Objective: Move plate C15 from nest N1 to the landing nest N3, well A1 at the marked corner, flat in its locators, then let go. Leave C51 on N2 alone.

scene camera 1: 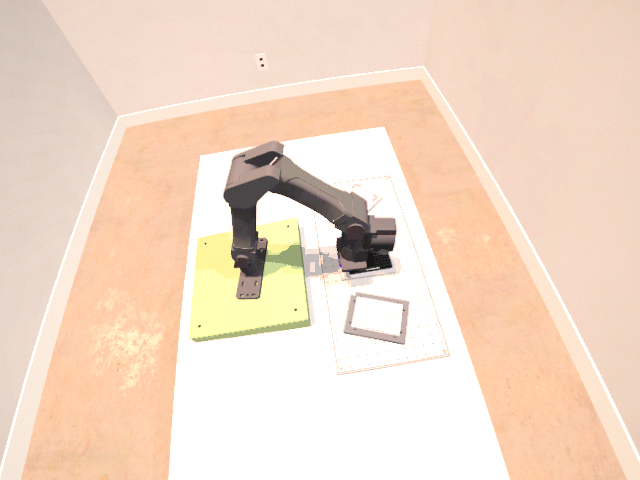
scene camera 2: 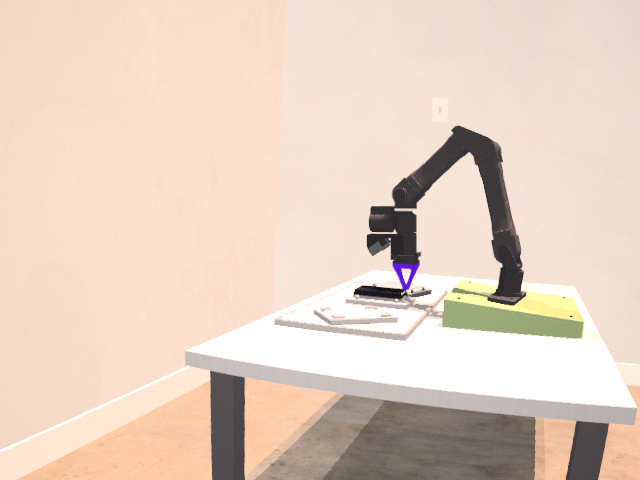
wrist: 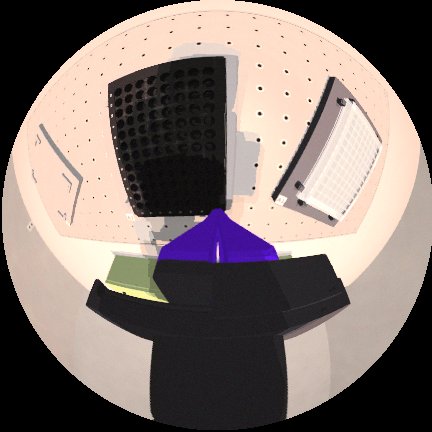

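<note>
A black multi-well plate [scene camera 1: 379, 260] [scene camera 2: 379, 292] [wrist: 170, 120] lies about flat on a light middle nest [scene camera 2: 377, 301]. Whether it sits fully in the locators is unclear. A white multi-well plate [scene camera 1: 377, 315] [wrist: 342, 160] lies on a grey nest [scene camera 1: 374, 337] [wrist: 315, 140]. A light nest [scene camera 1: 376, 202] [scene camera 2: 356, 320] [wrist: 62, 152] with corner locators holds no plate. Plate and nest names are not readable. My gripper [scene camera 2: 406, 289] [wrist: 217, 214] is shut and empty, its purple tips low beside the black plate's corner on the arm-base side. Contact cannot be told; the arm hides the tips in scene camera 1.
The nests stand on a perforated board [scene camera 1: 429, 343] [scene camera 2: 310, 324] [wrist: 272, 70] on the white table [scene camera 1: 248, 413] [scene camera 2: 465, 369]. The arm's base stands on a yellow-green block [scene camera 1: 222, 310] [scene camera 2: 491, 320] [wrist: 132, 270] beside the board. A small A1 label [wrist: 281, 200] marks the grey nest's corner.
</note>
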